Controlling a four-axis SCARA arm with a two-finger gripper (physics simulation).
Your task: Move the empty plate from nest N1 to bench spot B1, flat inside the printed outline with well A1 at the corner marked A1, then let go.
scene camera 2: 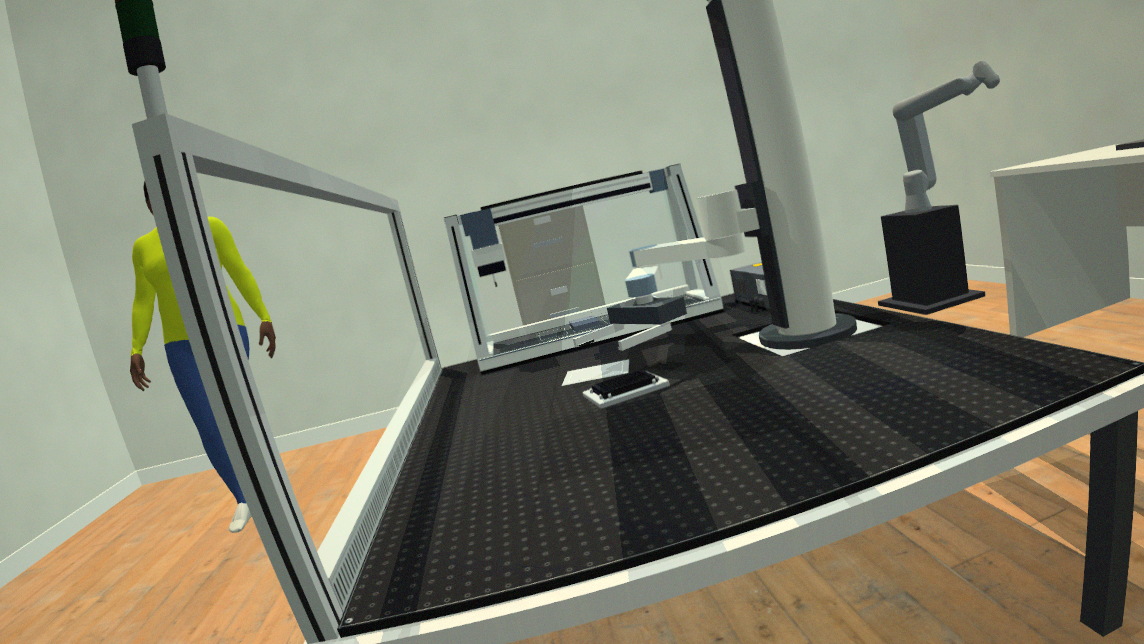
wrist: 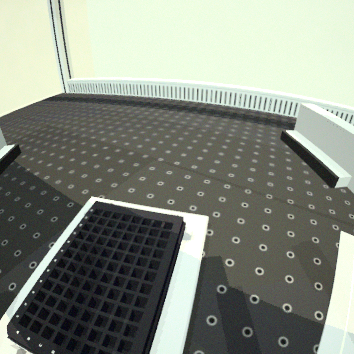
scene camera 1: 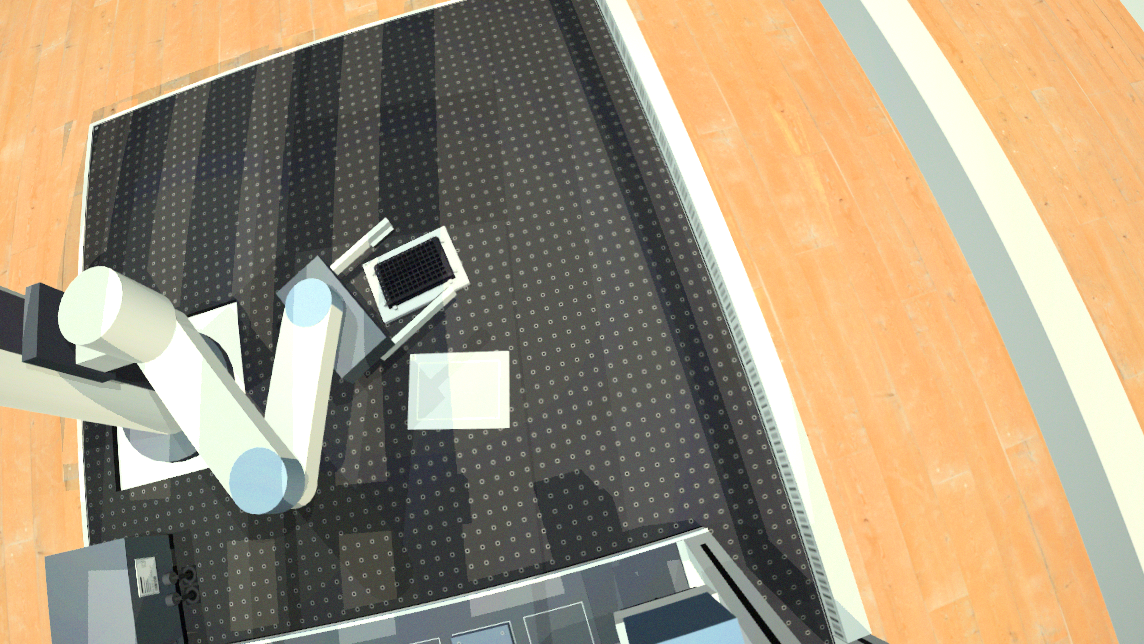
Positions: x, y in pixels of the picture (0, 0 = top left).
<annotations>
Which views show my gripper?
Scene camera 2, the wrist view and scene camera 1: all of them.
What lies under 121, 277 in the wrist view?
A plate.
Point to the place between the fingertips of my gripper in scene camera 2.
At 596, 344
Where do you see a plate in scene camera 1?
At 404, 276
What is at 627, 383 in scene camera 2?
A plate.
</annotations>
